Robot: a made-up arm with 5 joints.
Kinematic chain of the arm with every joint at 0, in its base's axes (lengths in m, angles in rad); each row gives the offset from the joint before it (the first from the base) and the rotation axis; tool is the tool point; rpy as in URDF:
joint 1: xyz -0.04 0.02 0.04 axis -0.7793 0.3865 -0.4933
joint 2: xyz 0.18 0 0.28 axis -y
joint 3: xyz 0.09 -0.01 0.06 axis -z
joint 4: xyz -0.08 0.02 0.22 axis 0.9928 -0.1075 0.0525
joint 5: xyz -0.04 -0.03 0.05 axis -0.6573 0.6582 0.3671
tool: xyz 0 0 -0.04 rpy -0.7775 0.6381 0.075
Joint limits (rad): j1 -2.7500..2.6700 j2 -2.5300..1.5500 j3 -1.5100..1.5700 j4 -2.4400..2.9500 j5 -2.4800..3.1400
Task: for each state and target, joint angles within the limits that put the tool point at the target. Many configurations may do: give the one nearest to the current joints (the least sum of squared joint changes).
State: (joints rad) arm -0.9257 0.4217 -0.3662 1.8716 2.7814
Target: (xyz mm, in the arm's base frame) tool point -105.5 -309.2 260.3
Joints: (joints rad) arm -0.9039 1.0207 0.1042 1.2244 2.9062
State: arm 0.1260 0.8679 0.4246 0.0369 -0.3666
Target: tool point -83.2 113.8 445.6
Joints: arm 0.1911 1.0544 0.3689 0.0856 -0.3233
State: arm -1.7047 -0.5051 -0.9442 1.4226 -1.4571
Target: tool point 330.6 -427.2 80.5
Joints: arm -2.4603 -0.1123 -0.7323 1.9844 -1.7131
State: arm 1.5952 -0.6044 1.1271 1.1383 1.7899
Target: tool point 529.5 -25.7 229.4
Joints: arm 1.3549 -1.1656 0.2423 0.7448 2.0472
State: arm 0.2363 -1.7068 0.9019 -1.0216 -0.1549
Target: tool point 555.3 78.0 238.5
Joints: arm 0.7563 -1.1581 0.6796 -1.0616 0.2656
